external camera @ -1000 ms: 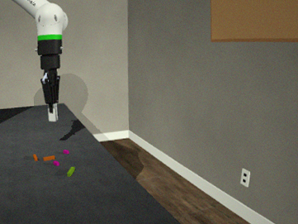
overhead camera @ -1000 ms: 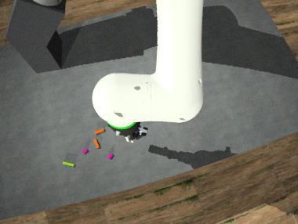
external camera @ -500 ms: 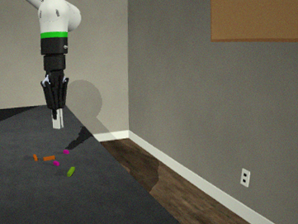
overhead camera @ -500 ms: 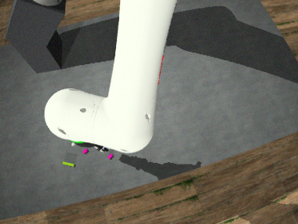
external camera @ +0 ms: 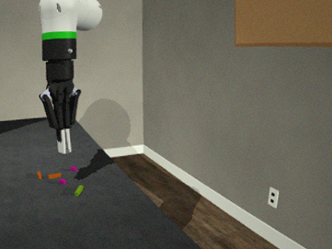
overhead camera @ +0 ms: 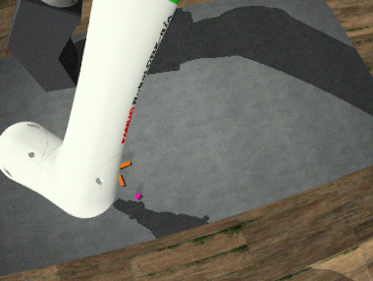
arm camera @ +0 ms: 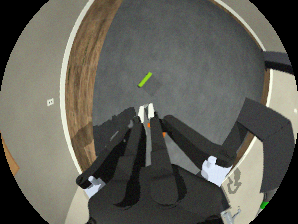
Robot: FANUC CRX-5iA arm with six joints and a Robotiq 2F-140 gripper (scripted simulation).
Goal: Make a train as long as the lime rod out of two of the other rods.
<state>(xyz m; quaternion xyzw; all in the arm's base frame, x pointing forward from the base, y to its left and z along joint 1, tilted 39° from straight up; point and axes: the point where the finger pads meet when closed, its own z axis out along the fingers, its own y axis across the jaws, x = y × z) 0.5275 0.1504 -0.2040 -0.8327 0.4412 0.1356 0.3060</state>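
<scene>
Now: the lime rod 30 mm ahead of my hand, 60 mm to the right of it and 130 mm below it. Also, from my hand: grey rod (30 mm below).
</scene>
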